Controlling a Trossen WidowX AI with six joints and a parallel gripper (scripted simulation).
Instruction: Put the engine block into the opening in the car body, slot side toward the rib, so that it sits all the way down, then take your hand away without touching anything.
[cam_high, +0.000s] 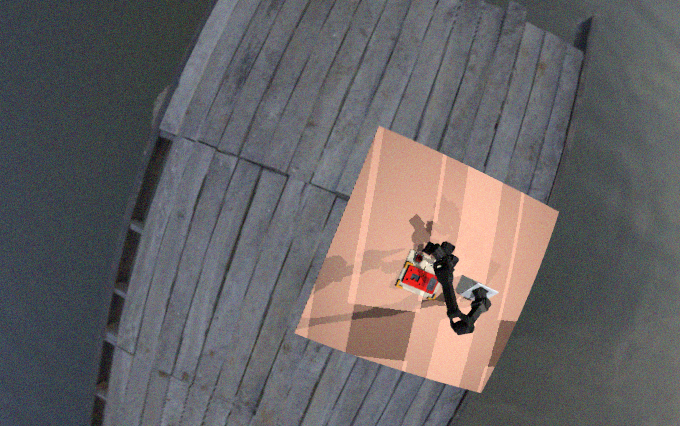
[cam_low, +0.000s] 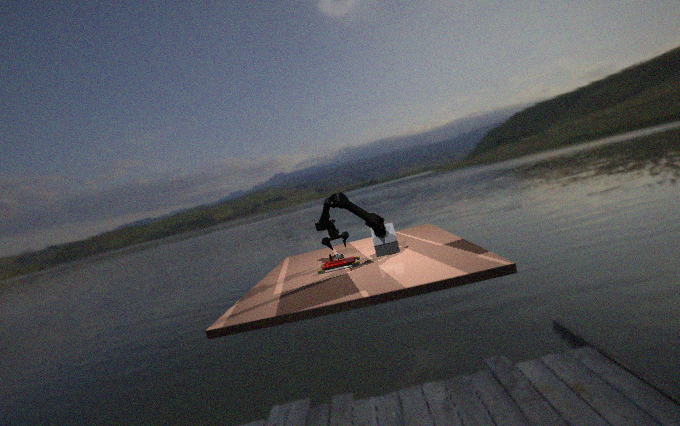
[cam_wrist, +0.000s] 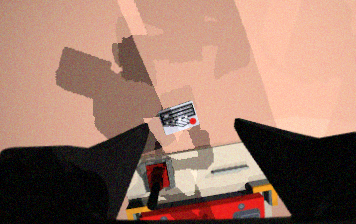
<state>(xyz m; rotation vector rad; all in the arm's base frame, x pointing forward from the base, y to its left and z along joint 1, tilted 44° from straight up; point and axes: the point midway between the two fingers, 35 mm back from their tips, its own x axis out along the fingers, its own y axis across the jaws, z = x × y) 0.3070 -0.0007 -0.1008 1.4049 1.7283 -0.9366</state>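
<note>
My gripper tip is 5 cm above the engine block, 1 cm to the left of it and 1 cm short of it.
</note>
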